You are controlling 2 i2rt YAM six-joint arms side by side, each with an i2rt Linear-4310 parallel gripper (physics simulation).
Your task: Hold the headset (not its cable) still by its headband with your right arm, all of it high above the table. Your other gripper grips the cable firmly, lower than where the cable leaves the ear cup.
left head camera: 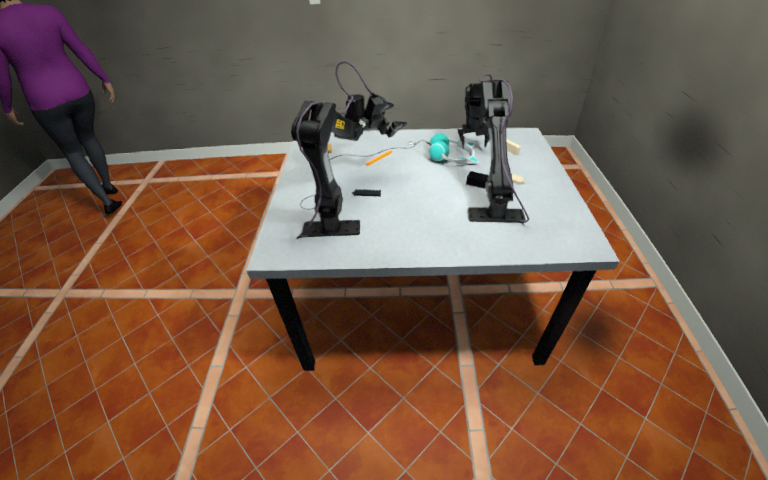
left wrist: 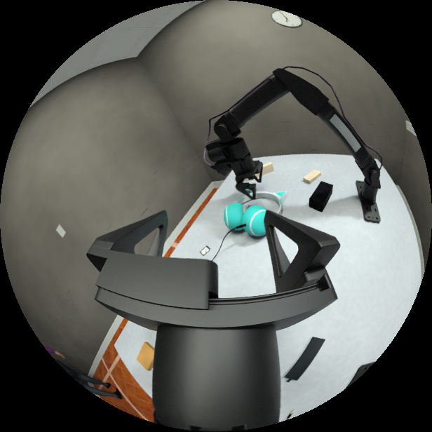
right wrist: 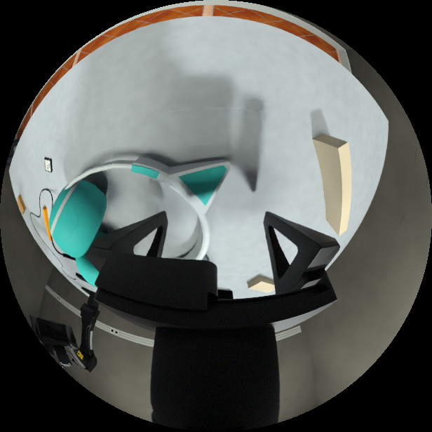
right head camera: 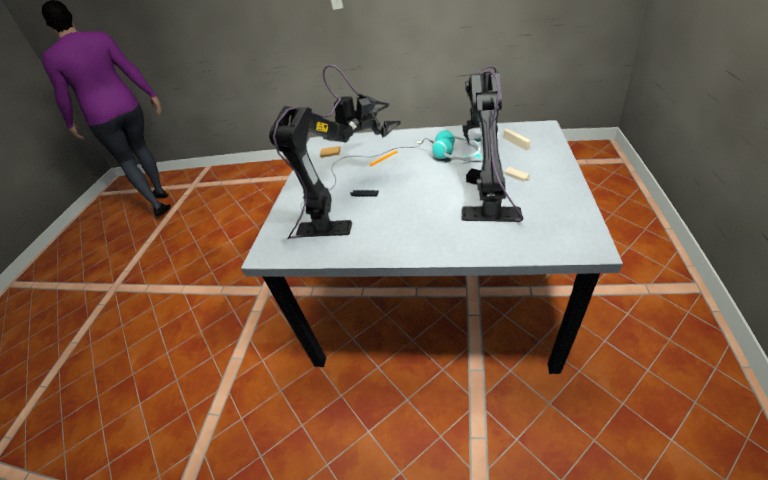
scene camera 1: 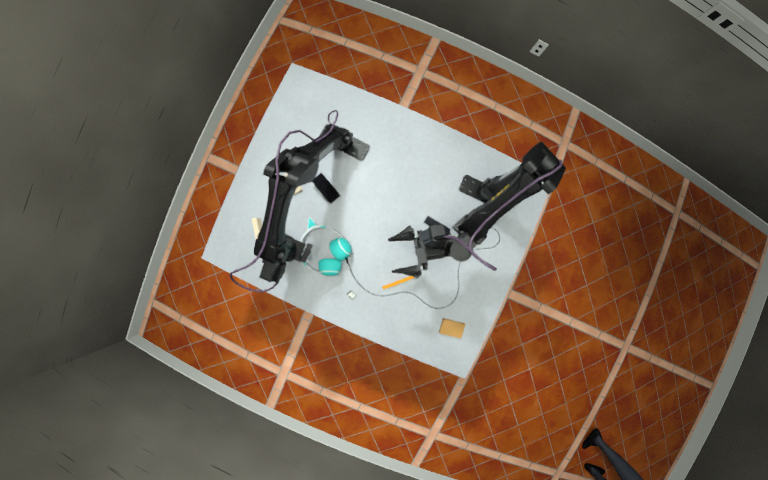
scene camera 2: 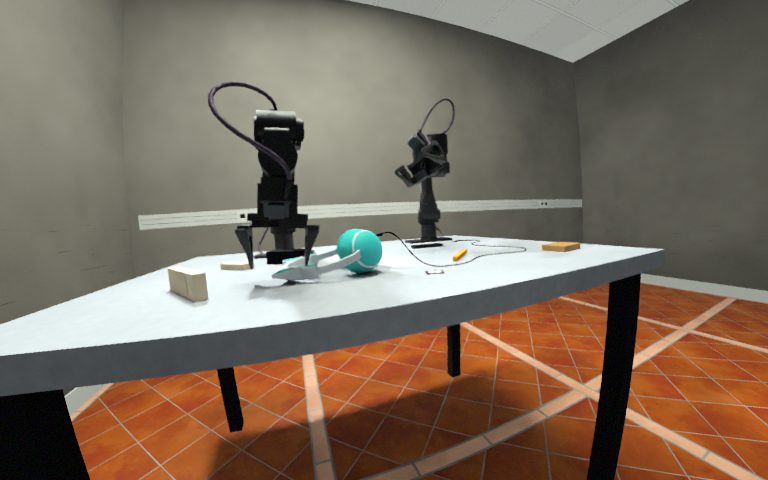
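The teal headset (scene camera 1: 340,249) (scene camera 2: 360,250) lies on the table, its white headband (right wrist: 205,230) curving round from the ear cups. My right gripper (right wrist: 215,216) (scene camera 2: 279,264) is open and points down low at the headband; in the right wrist view one finger is over the inside of the band and the other outside it. Its fingers touch nothing that I can make out. The thin dark cable (left wrist: 221,245) (scene camera 1: 436,307) leaves an ear cup and runs along the table. My left gripper (scene camera 1: 392,254) (left head camera: 398,114) is open and empty, high above the table, apart from the cable.
A black box (scene camera 1: 326,187) and two pale wooden blocks (right wrist: 332,182) (right wrist: 261,283) lie near the headset. An orange stick (scene camera 1: 399,282), a tan block (scene camera 1: 451,328), a small white square (scene camera 1: 351,294) and a flat black piece (left head camera: 367,193) are also on the table. A person (right head camera: 93,79) stands beyond it.
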